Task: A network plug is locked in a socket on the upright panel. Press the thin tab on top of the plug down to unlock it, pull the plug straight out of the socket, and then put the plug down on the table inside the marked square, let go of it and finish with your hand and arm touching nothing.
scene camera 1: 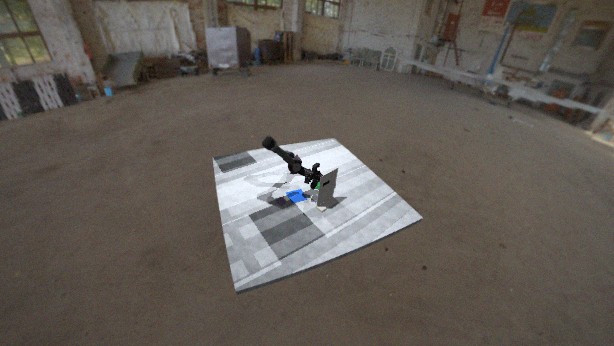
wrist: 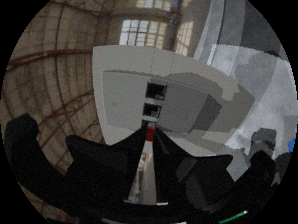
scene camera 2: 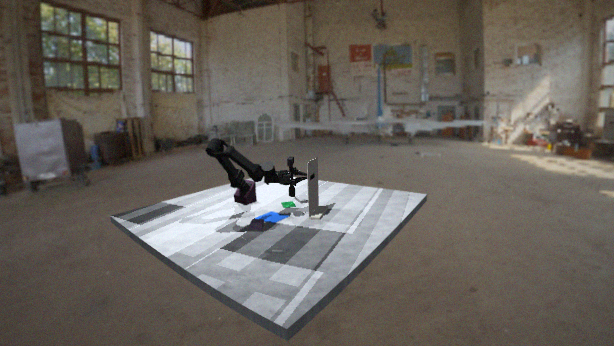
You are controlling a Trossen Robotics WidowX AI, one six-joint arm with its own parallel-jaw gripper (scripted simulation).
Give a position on a grey upright panel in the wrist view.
At 198, 107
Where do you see a grey upright panel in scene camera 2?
316, 212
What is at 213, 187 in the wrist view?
My gripper.
